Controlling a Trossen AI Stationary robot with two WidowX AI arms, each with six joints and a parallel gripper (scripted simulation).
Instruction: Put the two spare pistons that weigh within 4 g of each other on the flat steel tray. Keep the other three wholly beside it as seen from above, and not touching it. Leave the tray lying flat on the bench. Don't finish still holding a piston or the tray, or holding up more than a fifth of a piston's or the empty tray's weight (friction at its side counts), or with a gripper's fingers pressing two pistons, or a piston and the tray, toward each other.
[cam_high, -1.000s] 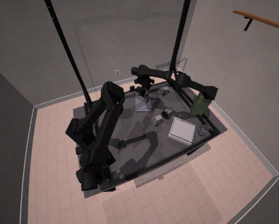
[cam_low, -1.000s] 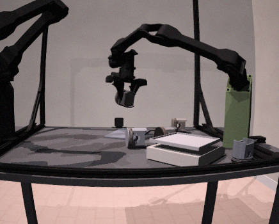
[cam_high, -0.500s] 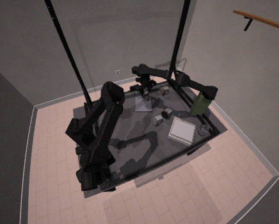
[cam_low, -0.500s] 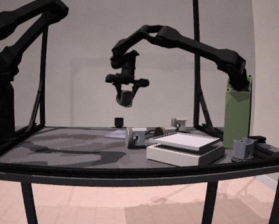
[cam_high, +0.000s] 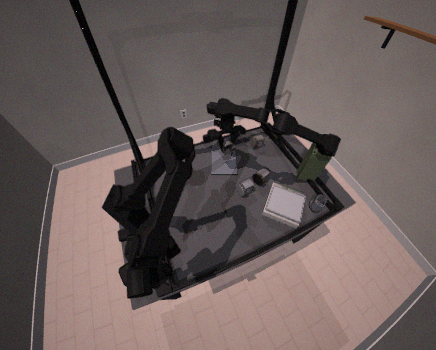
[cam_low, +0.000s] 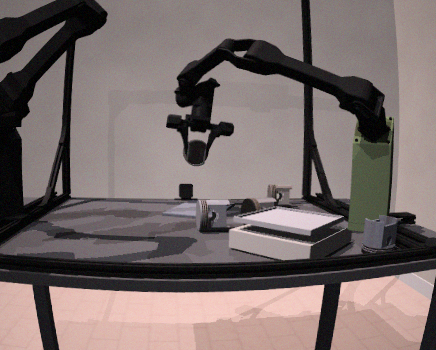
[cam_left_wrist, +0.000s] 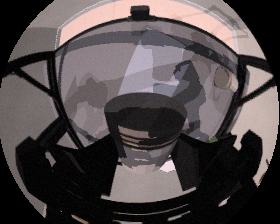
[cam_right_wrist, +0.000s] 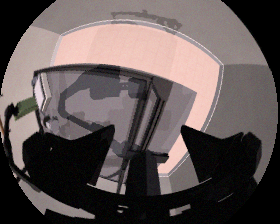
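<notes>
Right now my left hand is 19 cm above the flat grey steel tray, 5 cm past it and 1 cm to the right of it. From my left hand the other things lie so: piston (25 cm to the left, 16 cm below, 10 cm behind); then white scale pan (36 cm ahead, 18 cm to the left, 14 cm below).
</notes>
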